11 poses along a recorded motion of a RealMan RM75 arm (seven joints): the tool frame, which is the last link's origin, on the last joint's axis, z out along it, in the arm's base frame.
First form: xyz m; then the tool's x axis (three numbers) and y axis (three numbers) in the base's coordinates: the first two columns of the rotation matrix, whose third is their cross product.
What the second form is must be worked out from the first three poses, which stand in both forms.
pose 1, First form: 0.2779 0.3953 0.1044 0.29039 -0.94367 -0.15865 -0.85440 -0.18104 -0.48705
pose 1, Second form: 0.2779 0.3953 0.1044 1.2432 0.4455 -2.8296
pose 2, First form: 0.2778 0.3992 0.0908 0.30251 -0.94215 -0.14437 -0.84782 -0.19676 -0.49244
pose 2, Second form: 0.2778 0.3992 0.0908 1.2281 0.4506 -2.8354
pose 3, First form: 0.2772 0.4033 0.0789 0.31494 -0.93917 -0.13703 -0.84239 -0.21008 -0.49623
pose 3, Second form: 0.2772 0.4033 0.0789 1.2130 0.4525 -2.8347
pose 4, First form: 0.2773 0.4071 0.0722 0.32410 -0.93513 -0.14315 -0.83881 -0.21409 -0.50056
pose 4, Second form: 0.2773 0.4071 0.0722 1.2021 0.4528 -2.8223
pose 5, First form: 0.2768 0.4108 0.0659 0.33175 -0.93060 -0.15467 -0.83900 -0.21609 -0.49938
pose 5, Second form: 0.2768 0.4108 0.0659 1.1943 0.4459 -2.8080
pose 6, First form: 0.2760 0.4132 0.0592 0.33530 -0.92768 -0.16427 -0.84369 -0.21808 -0.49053
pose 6, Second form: 0.2760 0.4132 0.0592 1.1925 0.4326 -2.8012
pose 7, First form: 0.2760 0.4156 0.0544 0.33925 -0.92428 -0.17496 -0.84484 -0.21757 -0.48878
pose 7, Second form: 0.2760 0.4156 0.0544 1.1889 0.4265 -2.7899
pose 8, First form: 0.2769 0.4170 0.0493 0.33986 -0.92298 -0.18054 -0.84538 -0.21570 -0.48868
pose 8, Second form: 0.2769 0.4170 0.0493 1.1885 0.4248 -2.7842
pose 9, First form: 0.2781 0.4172 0.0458 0.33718 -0.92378 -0.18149 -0.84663 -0.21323 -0.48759
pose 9, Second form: 0.2781 0.4172 0.0458 1.1918 0.4243 -2.7851
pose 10, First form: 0.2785 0.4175 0.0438 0.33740 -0.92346 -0.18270 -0.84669 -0.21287 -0.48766
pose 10, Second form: 0.2785 0.4175 0.0438 1.1916 0.4240 -2.7838
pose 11, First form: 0.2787 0.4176 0.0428 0.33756 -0.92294 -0.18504 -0.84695 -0.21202 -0.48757
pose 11, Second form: 0.2787 0.4176 0.0428 1.1915 0.4233 -2.7815
